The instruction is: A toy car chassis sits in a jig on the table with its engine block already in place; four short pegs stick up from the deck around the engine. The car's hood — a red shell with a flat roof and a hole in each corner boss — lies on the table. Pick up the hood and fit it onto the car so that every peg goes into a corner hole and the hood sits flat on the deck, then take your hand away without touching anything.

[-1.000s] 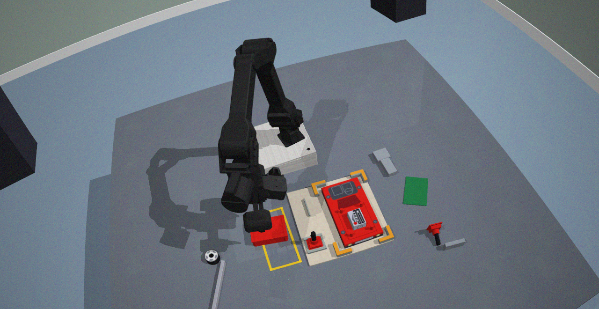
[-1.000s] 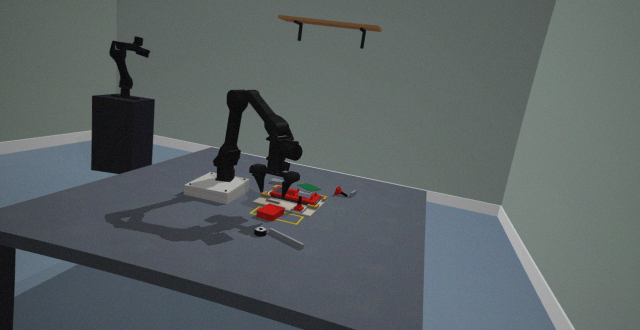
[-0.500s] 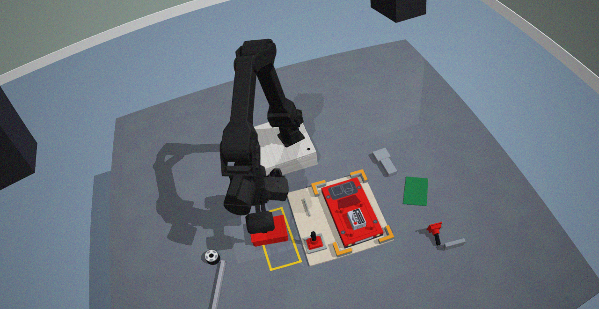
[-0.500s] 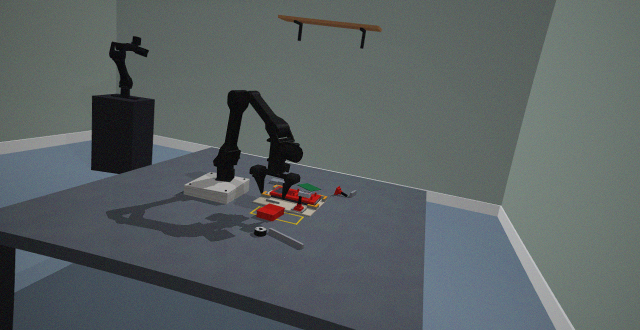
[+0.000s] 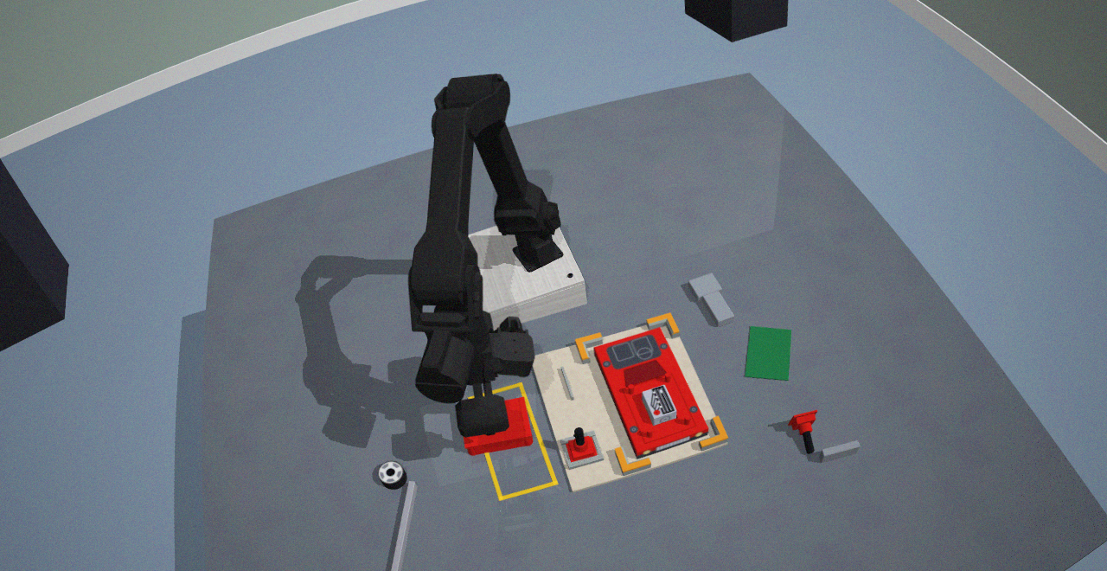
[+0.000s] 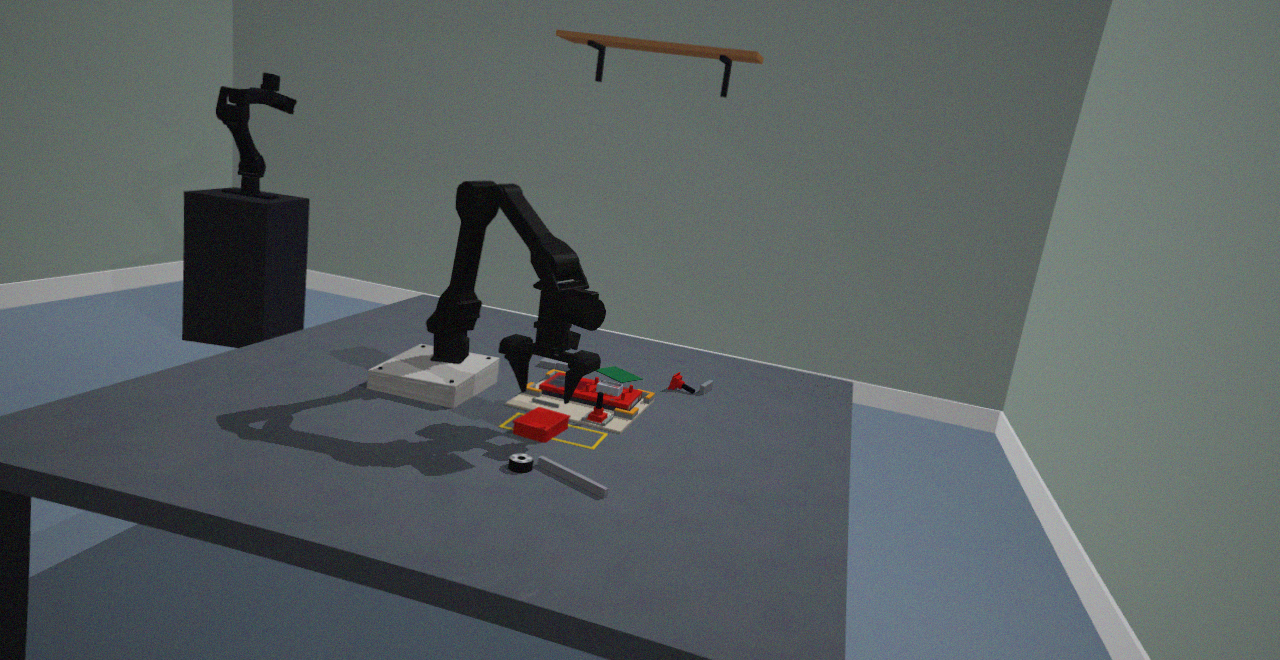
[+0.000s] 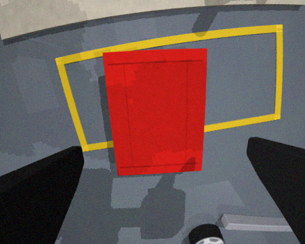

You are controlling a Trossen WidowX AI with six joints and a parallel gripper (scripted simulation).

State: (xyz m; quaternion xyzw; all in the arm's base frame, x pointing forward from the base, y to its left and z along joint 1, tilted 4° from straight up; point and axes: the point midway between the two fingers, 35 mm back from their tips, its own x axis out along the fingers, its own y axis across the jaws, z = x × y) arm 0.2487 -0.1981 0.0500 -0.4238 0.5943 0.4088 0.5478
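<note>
Right now my gripper tip is 50 mm above the red hood. The rest, counted from my gripper tip: grey engine block 100 mm ahead, 220 mm to the left, 40 mm below; grey bar 90 mm ahead, 190 mm to the right, 60 mm below; wheel 170 mm to the right, 60 mm below.
</note>
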